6 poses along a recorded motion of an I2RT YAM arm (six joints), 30 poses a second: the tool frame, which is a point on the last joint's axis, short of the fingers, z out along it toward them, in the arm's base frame.
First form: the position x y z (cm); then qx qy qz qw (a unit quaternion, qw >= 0).
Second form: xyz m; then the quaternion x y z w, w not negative. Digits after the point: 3 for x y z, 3 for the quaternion.
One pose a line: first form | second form
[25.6 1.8 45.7 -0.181 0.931 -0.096 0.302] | [0.256 0.018 0.457 -0.181 0.931 -0.096 0.302]
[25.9 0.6 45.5 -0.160 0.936 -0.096 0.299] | [0.259 0.006 0.455 -0.160 0.936 -0.096 0.299]
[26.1 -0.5 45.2 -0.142 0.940 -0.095 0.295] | [0.261 -0.005 0.452 -0.142 0.940 -0.095 0.295]
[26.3 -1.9 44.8 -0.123 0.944 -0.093 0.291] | [0.263 -0.019 0.448 -0.123 0.944 -0.093 0.291]
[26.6 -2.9 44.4 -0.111 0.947 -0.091 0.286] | [0.266 -0.029 0.444 -0.111 0.947 -0.091 0.286]
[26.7 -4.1 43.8 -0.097 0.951 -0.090 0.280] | [0.267 -0.041 0.438 -0.097 0.951 -0.090 0.280]
